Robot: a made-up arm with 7 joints. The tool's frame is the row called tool.
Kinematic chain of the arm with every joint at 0, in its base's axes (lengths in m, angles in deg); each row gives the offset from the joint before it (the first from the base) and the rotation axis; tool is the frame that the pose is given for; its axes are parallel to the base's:
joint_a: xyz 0.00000 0.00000 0.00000 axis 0 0.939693 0.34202
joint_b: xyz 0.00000 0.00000 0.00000 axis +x
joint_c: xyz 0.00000 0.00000 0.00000 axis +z
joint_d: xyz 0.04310 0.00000 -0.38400 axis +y
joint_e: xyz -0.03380 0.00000 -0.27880 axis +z
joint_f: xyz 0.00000 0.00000 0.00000 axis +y
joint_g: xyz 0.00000 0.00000 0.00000 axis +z
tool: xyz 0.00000 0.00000 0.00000
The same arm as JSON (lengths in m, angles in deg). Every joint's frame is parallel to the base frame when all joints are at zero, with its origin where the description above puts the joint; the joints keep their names.
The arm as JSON. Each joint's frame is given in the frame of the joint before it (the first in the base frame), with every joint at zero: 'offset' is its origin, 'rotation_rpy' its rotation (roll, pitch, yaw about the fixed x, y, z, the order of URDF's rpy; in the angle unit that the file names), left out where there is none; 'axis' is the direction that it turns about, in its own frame. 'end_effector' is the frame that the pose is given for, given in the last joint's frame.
{
  "length_unit": "m",
  "angle_unit": "deg",
  "chain": [
    {
      "id": "joint_a",
      "offset": [
        0.0,
        0.0,
        0.0
      ],
      "axis": [
        0.0,
        0.9397,
        0.342
      ]
    },
    {
      "id": "joint_b",
      "offset": [
        0.0,
        0.0,
        0.0
      ],
      "axis": "+x"
    },
    {
      "id": "joint_c",
      "offset": [
        0.0,
        0.0,
        0.0
      ],
      "axis": "+z"
    },
    {
      "id": "joint_d",
      "offset": [
        0.0431,
        0.0,
        -0.384
      ],
      "axis": "+y"
    },
    {
      "id": "joint_e",
      "offset": [
        -0.0338,
        0.0,
        -0.2788
      ],
      "axis": "+z"
    },
    {
      "id": "joint_f",
      "offset": [
        0.0,
        0.0,
        0.0
      ],
      "axis": "+y"
    },
    {
      "id": "joint_g",
      "offset": [
        0.0,
        0.0,
        0.0
      ],
      "axis": "+z"
    }
  ],
  "end_effector": {
    "offset": [
      0.0,
      0.0,
      0.0
    ]
  }
}

